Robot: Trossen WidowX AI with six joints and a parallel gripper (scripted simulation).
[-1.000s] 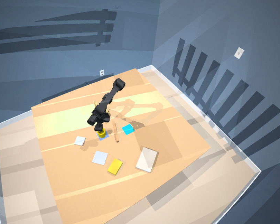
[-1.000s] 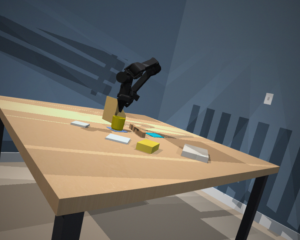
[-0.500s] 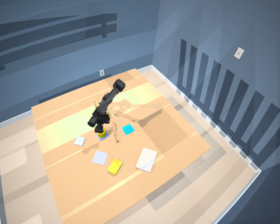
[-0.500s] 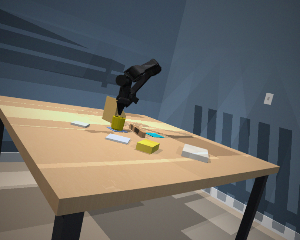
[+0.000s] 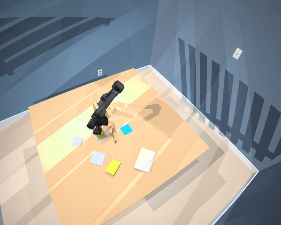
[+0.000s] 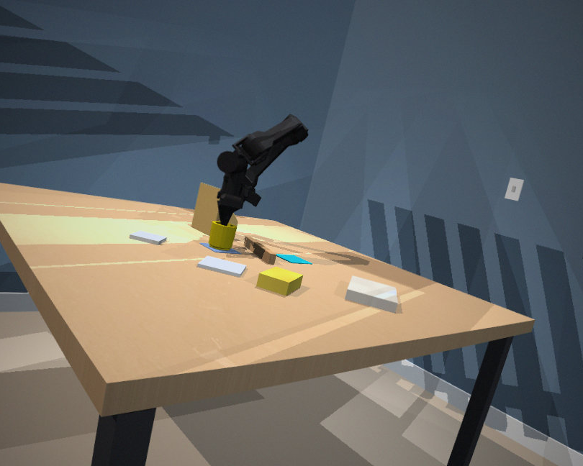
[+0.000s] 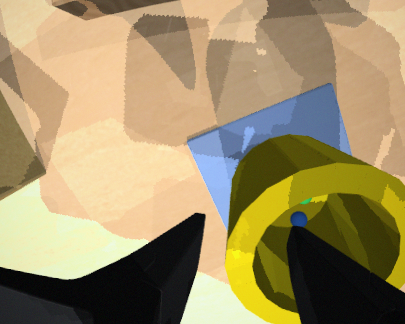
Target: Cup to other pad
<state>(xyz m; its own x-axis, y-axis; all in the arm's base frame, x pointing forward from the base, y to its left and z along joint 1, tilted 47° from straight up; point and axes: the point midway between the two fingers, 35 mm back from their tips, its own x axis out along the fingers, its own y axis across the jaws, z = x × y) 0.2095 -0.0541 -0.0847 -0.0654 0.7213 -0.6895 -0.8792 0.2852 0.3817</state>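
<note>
Right now the yellow cup is 20 mm ahead of my gripper tip, 10 mm to the right of it and 20 mm below it. From my gripper tip the other things lie so: blue marble (20 mm ahead, 30 mm to the right, 40 mm below); then wooden bar (50 mm ahead, 100 mm to the left, 50 mm below); then cyan pad (80 mm ahead, 220 mm to the left, 70 mm below).
</note>
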